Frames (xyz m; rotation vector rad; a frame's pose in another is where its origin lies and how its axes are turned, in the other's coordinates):
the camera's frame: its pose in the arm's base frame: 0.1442 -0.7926 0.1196 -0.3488 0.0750 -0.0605
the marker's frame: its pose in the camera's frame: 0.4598 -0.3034 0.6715 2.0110 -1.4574 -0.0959
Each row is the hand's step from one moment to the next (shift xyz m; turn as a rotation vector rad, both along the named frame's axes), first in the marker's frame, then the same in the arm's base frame.
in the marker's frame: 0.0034 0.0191 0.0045 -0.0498 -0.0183 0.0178
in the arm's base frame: -0.0160 -0.0041 0.0111 -0.0126 0.0239 -0.0490
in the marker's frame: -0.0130 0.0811 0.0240 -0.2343 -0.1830 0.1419
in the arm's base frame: -0.0805 -0.0001 0.0291 -0.0122 0.0666 -0.3224
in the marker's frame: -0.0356 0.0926 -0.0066 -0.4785 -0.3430 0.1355
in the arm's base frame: -0.0825 0.0379 0.0406 0.0279 0.2407 -0.5534
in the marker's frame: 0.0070 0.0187 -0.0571 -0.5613 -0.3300 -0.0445
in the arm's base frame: 0.0163 0.0340 0.0473 0.0773 0.4227 -0.4912
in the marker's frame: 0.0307 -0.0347 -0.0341 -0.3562 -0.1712 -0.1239
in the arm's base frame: 0.0555 -0.0029 0.0149 0.0667 0.3345 -0.2349
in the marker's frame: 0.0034 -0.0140 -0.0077 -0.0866 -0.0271 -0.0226
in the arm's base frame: 0.0161 0.0015 -0.0024 0.0010 0.0774 -0.0524
